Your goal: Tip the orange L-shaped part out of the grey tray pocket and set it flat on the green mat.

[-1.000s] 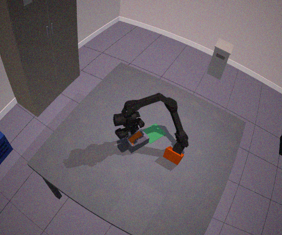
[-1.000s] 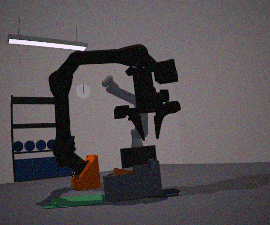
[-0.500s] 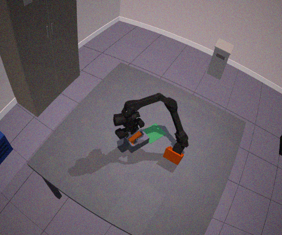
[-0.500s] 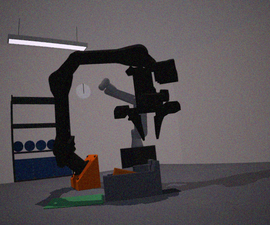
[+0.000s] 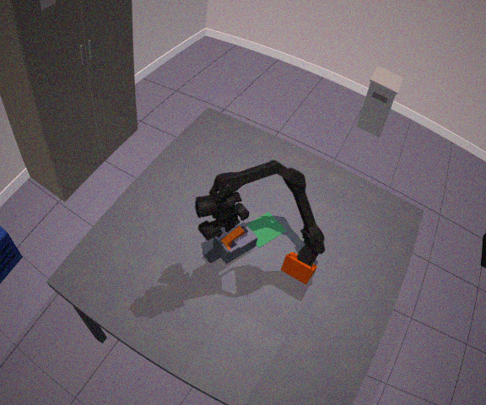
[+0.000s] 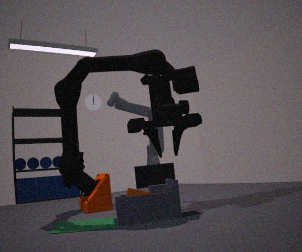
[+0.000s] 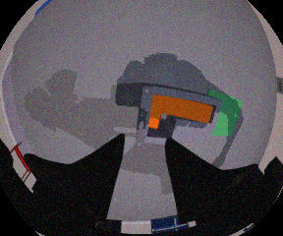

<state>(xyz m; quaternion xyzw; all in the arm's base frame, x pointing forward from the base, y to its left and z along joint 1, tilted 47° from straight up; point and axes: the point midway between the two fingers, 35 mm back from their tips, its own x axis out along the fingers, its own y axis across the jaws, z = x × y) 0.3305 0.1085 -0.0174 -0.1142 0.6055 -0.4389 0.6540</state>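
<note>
Now: the orange L-shaped part 100 mm below my gripper tip, 40 mm to the right of it and 20 mm behind it. The rest, counted from my gripper tip: green mat: 200 mm to the right, 160 mm below, 100 mm behind.
</note>
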